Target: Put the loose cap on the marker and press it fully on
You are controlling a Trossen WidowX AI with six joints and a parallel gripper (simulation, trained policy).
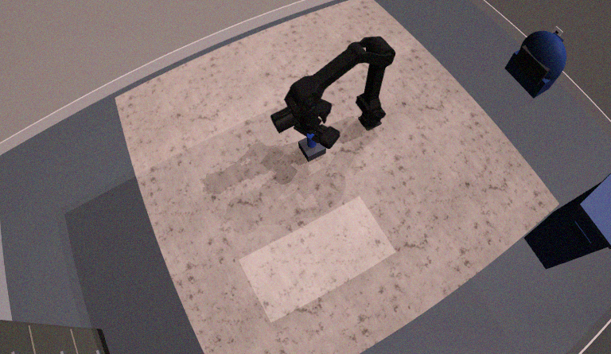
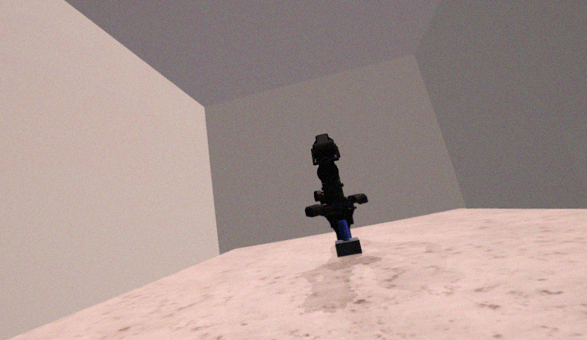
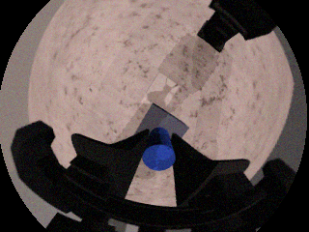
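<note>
Now: the blue cap 1 cm ahead of my gripper tip and 1 cm above it. From my gripper tip the other things lie so: dark grey holder block (1 cm ahead, 1 cm to the left, 4 cm below).
</note>
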